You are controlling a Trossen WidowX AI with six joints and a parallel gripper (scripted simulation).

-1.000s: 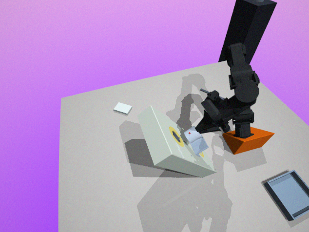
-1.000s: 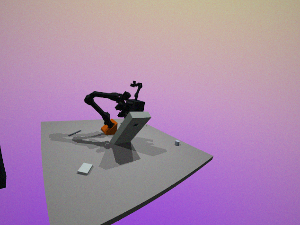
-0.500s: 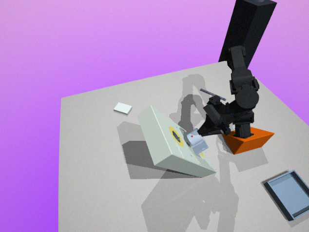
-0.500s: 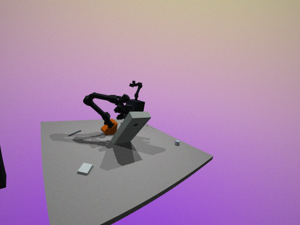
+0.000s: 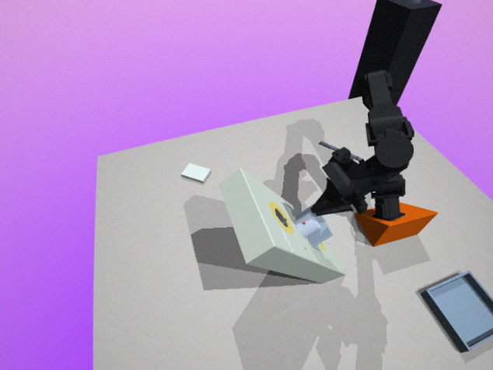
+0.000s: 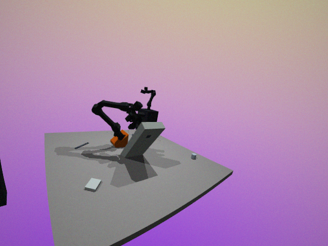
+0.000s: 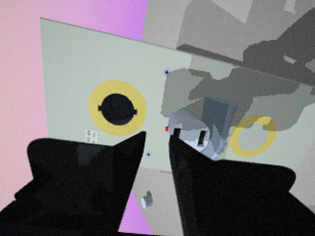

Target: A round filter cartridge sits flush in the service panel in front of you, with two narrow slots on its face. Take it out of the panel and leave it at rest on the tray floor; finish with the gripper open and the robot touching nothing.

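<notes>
My gripper tip is 50 mm above the round grey filter cartridge. The rest, counted from my gripper tip: pale green service panel (70 mm below, 40 mm ahead, 10 mm to the right); white flat block (440 mm to the right, 240 mm below, 160 mm ahead); blue-grey tray (320 mm to the left, 310 mm behind, 230 mm below).
</notes>
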